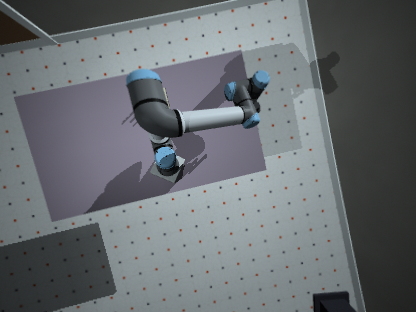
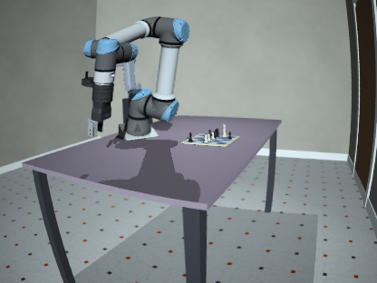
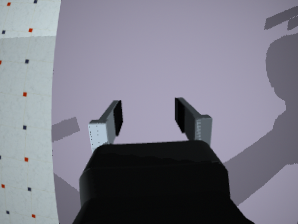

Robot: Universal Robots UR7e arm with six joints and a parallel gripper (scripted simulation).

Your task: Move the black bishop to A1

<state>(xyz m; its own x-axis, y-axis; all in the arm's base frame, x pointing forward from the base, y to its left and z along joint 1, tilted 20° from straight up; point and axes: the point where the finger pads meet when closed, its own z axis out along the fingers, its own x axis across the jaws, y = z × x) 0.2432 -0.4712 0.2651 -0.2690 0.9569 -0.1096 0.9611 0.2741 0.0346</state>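
Now: the chessboard 13 cm ahead of my hand, 59 cm to the left of it and 14 cm below it. Round my hand: tall white piece (16 cm ahead, 67 cm to the left, 10 cm below).
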